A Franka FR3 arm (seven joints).
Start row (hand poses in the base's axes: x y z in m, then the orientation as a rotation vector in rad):
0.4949, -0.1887, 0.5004, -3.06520, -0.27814, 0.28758
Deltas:
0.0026, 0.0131, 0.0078, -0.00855, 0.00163, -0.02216
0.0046, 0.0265, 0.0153, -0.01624, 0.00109, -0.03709
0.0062, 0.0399, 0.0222, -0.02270, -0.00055, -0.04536
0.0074, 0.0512, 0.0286, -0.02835, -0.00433, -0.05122
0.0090, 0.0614, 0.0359, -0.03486, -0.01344, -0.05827
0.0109, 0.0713, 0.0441, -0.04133, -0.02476, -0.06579
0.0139, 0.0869, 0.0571, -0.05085, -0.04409, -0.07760
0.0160, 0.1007, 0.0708, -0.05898, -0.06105, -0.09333
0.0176, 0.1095, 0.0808, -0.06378, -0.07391, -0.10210
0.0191, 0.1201, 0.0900, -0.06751, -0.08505, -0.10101
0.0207, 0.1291, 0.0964, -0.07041, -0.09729, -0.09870
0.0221, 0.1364, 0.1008, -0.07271, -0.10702, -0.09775
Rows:
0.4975, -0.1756, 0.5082, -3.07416, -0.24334, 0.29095
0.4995, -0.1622, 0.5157, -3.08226, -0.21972, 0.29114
0.5011, -0.1488, 0.5226, -3.08913, -0.20648, 0.28969
0.5023, -0.1375, 0.5290, -3.09563, -0.19708, 0.28488
0.5039, -0.1273, 0.5363, -3.10414, -0.18596, 0.27197
0.5058, -0.1174, 0.5445, -3.11299, -0.17415, 0.25555
0.5088, -0.1018, 0.5575, -3.12631, -0.15560, 0.22705
0.5109, -0.0880, 0.5712, 3.12748, 0.13039, -0.20092
0.5125, -0.0792, 0.5812, 3.12414, 0.11627, -0.18085
0.5140, -0.0686, 0.5904, 3.12021, 0.11762, -0.16382
0.5156, -0.0596, 0.5968, 3.11681, 0.12104, -0.14511
0.5170, -0.0523, 0.6012, 3.11416, 0.12237, -0.13023

